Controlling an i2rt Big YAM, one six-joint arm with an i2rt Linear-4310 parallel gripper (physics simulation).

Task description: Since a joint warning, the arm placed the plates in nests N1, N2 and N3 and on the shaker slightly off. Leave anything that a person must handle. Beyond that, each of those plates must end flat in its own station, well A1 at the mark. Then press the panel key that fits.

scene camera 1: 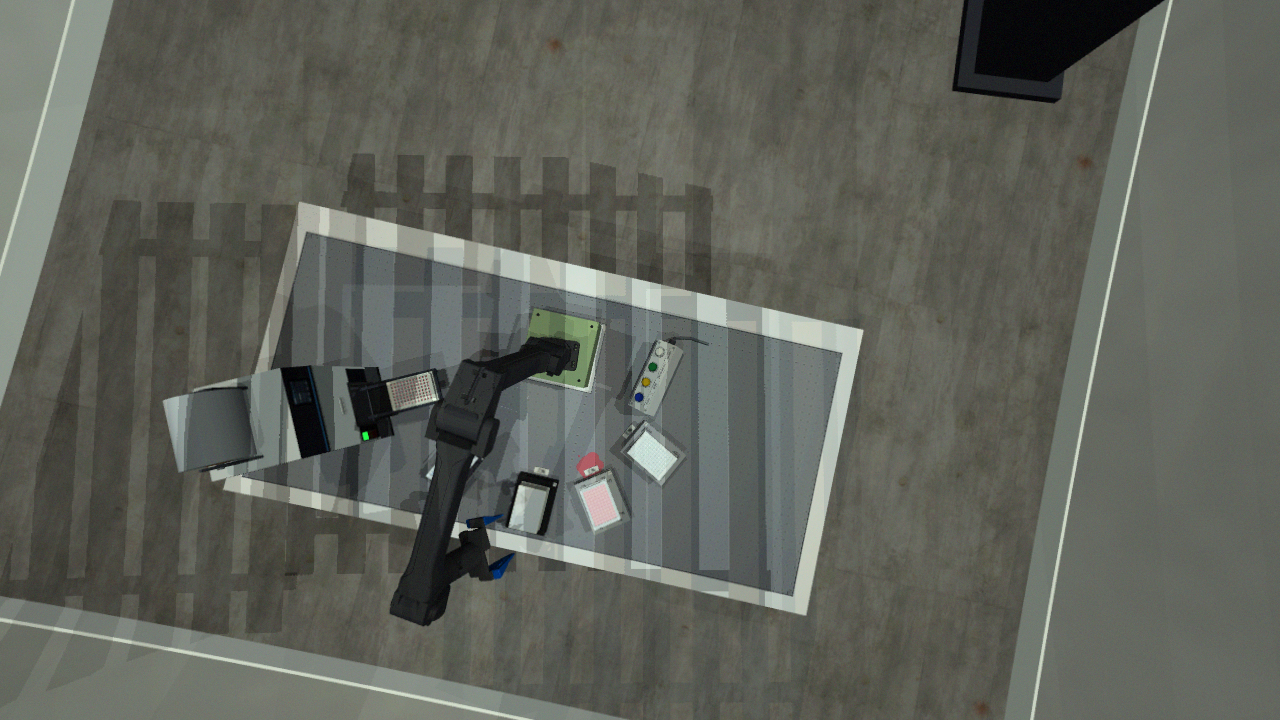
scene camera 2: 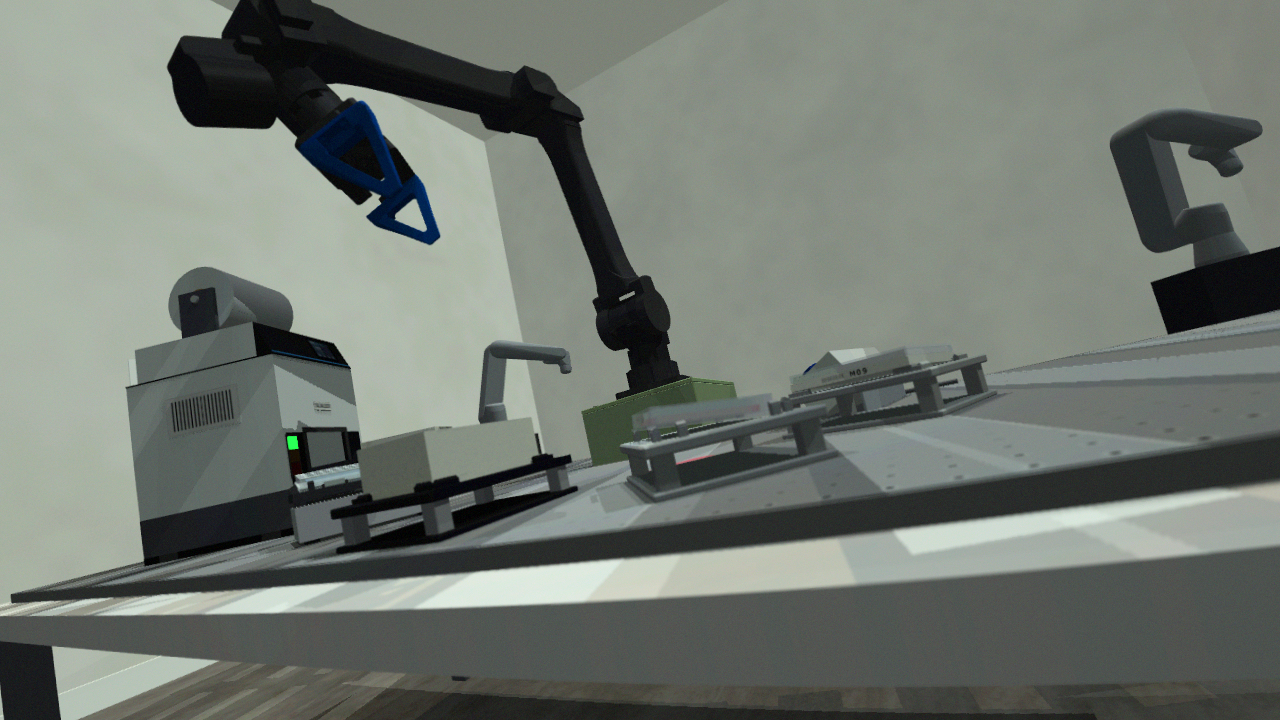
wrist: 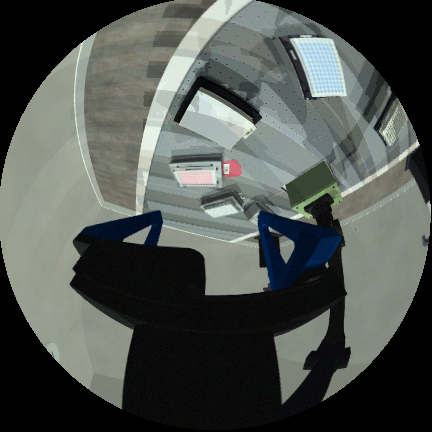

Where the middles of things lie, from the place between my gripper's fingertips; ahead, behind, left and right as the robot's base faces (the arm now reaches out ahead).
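Relative to the shaker unit (scene camera 2: 311, 522), my hand is 8 cm past it, 23 cm to the left of it and 24 cm above it.
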